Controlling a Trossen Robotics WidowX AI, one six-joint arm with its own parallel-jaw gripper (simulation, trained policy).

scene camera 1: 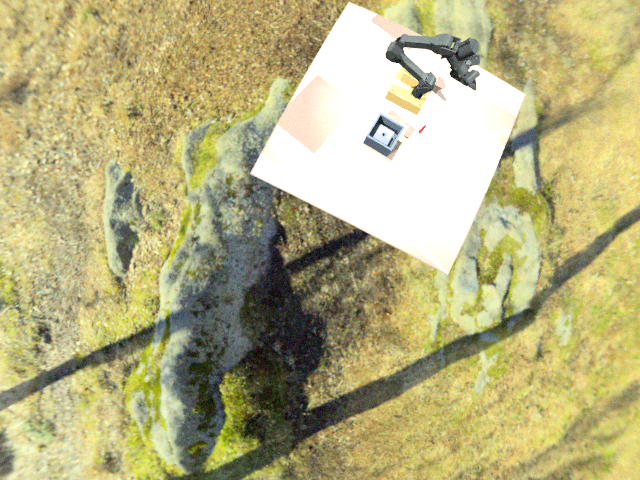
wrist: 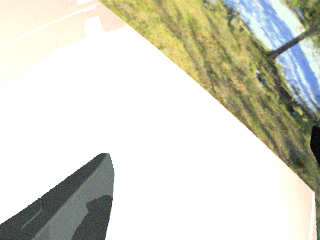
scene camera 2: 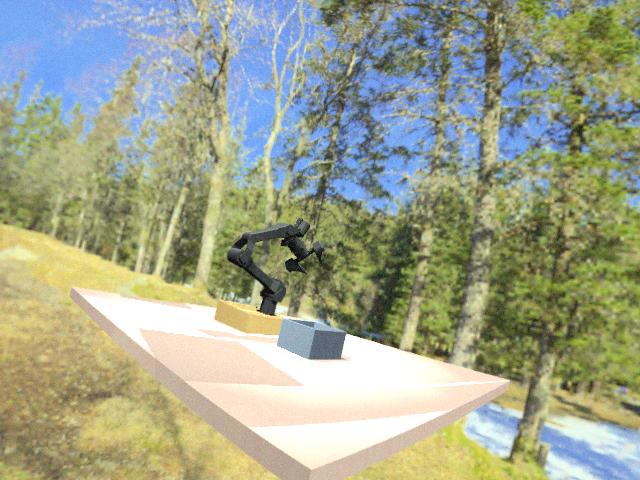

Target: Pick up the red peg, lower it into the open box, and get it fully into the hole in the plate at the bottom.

Scene:
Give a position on a grey box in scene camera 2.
At 313, 341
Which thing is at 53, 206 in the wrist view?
The gripper.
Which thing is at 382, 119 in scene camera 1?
A grey box.

